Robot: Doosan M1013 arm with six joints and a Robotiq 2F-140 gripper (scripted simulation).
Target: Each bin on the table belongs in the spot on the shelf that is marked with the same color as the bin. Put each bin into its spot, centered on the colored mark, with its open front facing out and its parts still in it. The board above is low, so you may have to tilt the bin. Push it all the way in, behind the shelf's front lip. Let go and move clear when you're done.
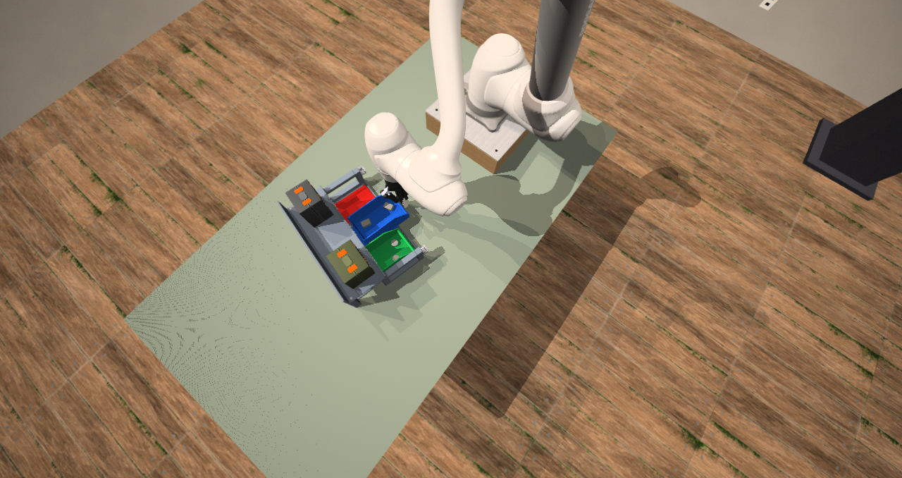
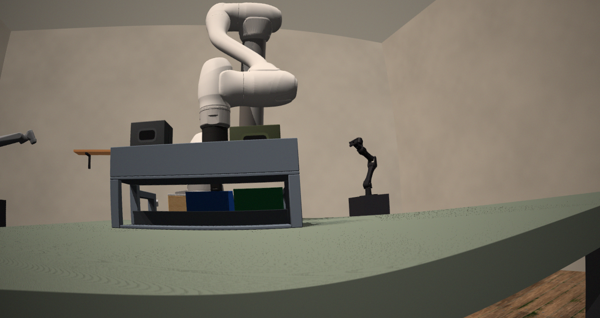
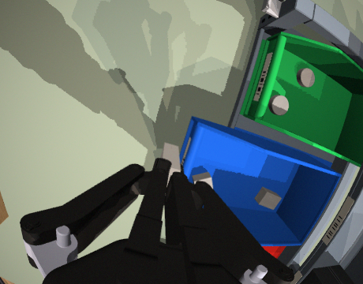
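Right now my hand is 10 cm short of the blue bin and 2 cm to the left of it. Round my hand: black box 21 cm ahead, 17 cm to the right, 11 cm above; then olive box 27 cm ahead, 5 cm to the left, 10 cm above; then green bin 18 cm ahead, 7 cm to the left, 1 cm below.
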